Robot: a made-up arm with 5 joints.
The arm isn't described. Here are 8 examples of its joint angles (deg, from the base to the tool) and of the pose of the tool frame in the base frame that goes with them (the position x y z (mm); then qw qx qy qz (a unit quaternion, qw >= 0)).
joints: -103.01 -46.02 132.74 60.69 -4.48
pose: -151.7 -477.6 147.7 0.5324 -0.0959 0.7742 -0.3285
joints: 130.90 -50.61 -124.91 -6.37 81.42
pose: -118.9 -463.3 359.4 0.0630 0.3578 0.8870 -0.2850
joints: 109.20 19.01 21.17 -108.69 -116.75
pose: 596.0 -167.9 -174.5 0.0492 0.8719 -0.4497 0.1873
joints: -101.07 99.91 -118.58 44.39 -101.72
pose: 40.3 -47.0 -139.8 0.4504 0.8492 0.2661 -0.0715
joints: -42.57 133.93 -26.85 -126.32 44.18
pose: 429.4 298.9 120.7 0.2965 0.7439 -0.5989 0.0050
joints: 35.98 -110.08 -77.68 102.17 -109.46
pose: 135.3 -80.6 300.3 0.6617 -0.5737 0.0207 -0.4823
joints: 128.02 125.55 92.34 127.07 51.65
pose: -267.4 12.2 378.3 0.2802 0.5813 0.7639 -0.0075
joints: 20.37 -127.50 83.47 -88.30 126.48
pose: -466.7 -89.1 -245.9 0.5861 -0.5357 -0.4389 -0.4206
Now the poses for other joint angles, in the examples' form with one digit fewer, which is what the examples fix.
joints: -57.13 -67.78 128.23 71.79 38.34
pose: 10 -444 264 0.564 -0.399 0.716 -0.098
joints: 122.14 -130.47 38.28 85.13 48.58
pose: -189 -225 83 0.050 0.053 0.415 0.907
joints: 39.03 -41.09 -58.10 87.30 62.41
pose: -14 -92 221 0.463 0.351 0.360 -0.730
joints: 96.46 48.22 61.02 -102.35 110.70
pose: 492 2 403 0.161 -0.029 -0.476 0.864
